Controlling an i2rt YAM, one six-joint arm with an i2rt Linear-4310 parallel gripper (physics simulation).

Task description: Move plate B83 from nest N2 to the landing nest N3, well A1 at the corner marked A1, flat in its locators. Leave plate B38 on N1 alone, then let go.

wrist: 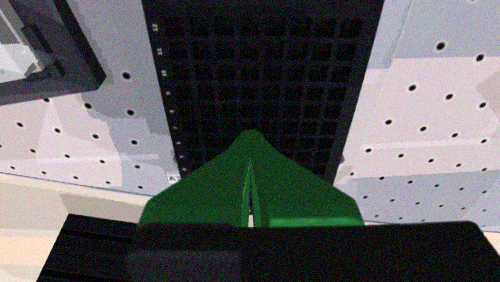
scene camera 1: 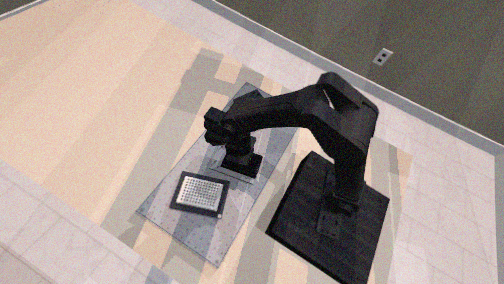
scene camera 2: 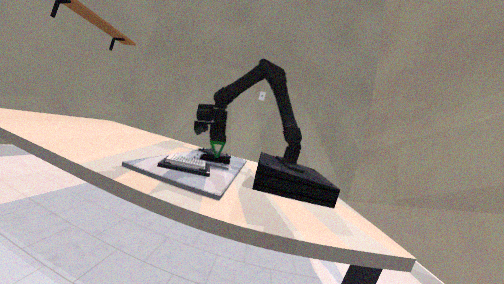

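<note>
A black well plate (scene camera 1: 253,167) (scene camera 2: 223,159) (wrist: 260,82) lies in a pale nest (scene camera 1: 234,175) (wrist: 392,25); an A1 tag (wrist: 173,178) shows at one near corner in the wrist view. A white well plate (scene camera 1: 201,193) (scene camera 2: 186,160) lies in a dark nest (scene camera 1: 176,205) (scene camera 2: 182,170) (wrist: 87,84) beside it. Plate names are not readable. My gripper (scene camera 2: 216,155) (wrist: 250,141) is shut and empty, its green fingertips together over the middle of the black plate. Whether the tips touch it cannot be told. In scene camera 1 the fingers are hidden behind the wrist.
The nests stand on a perforated grey board (scene camera 1: 216,250) (scene camera 2: 212,190) on the wooden table (scene camera 1: 100,100) (scene camera 2: 260,220). A dark item (scene camera 1: 257,94) at the board's back end is mostly hidden by my arm. The arm's black base block (scene camera 1: 300,220) (scene camera 2: 295,187) stands beside the board.
</note>
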